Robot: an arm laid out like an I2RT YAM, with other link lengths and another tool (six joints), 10 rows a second.
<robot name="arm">
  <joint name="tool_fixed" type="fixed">
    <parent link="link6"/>
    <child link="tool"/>
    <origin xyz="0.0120 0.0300 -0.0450" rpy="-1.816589 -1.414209 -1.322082"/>
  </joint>
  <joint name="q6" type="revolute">
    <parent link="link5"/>
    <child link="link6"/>
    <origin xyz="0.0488 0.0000 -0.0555" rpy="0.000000 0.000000 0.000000"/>
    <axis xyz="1 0 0"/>
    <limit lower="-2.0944" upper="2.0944"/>
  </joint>
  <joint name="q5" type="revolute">
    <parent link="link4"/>
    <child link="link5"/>
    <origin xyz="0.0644 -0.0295 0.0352" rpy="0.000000 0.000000 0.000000"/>
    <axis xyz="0 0 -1"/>
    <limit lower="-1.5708" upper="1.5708"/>
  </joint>
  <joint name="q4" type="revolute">
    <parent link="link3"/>
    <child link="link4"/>
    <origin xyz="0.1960 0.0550 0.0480" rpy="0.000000 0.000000 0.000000"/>
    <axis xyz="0 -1 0"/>
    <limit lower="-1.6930" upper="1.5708"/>
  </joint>
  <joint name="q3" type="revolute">
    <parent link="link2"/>
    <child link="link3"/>
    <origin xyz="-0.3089 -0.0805 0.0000" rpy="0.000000 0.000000 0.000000"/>
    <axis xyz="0 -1 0"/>
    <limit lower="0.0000" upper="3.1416"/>
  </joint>
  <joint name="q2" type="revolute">
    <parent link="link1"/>
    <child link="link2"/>
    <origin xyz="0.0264 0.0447 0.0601" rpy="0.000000 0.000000 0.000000"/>
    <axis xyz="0 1 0"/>
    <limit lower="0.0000" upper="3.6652"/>
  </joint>
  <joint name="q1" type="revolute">
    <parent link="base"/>
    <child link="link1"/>
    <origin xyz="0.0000 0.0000 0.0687" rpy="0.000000 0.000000 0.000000"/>
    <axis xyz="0 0 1"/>
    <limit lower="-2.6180" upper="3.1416"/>
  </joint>
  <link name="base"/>
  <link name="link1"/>
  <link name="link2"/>
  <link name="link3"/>
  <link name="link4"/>
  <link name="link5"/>
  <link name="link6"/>
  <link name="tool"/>
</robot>
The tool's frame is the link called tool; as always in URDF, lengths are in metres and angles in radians.
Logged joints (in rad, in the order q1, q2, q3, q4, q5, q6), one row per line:
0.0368 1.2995 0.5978 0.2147 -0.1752 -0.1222
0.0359 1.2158 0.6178 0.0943 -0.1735 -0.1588
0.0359 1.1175 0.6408 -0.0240 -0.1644 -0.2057
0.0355 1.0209 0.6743 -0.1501 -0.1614 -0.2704
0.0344 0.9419 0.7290 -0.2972 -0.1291 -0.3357
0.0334 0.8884 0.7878 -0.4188 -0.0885 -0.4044
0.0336 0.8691 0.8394 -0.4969 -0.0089 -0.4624
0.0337 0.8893 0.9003 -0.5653 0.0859 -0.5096
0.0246 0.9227 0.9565 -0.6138 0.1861 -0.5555
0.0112 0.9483 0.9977 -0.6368 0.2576 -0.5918
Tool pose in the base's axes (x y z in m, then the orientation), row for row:
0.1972 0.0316 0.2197 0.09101 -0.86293 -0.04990 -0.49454
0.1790 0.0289 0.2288 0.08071 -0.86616 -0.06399 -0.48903
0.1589 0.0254 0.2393 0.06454 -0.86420 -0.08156 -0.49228
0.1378 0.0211 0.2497 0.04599 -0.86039 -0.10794 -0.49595
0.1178 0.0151 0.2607 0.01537 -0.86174 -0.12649 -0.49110
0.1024 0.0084 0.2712 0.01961 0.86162 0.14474 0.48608
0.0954 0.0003 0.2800 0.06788 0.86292 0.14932 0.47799
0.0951 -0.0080 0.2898 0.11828 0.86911 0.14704 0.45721
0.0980 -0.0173 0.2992 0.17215 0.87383 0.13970 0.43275
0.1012 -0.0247 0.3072 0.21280 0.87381 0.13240 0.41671
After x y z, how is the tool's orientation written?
As a quaternion, w x y z.
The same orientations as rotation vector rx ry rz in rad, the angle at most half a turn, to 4 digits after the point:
-2.5643 -0.1483 -1.4696
-2.5896 -0.1913 -1.4621
-2.6088 -0.2462 -1.4861
-2.6266 -0.3295 -1.5140
-2.6810 -0.3935 -1.5279
2.6736 0.4491 1.5083
2.5997 0.4499 1.4400
2.5422 0.4301 1.3373
2.4799 0.3965 1.2281
2.4260 0.3676 1.1569

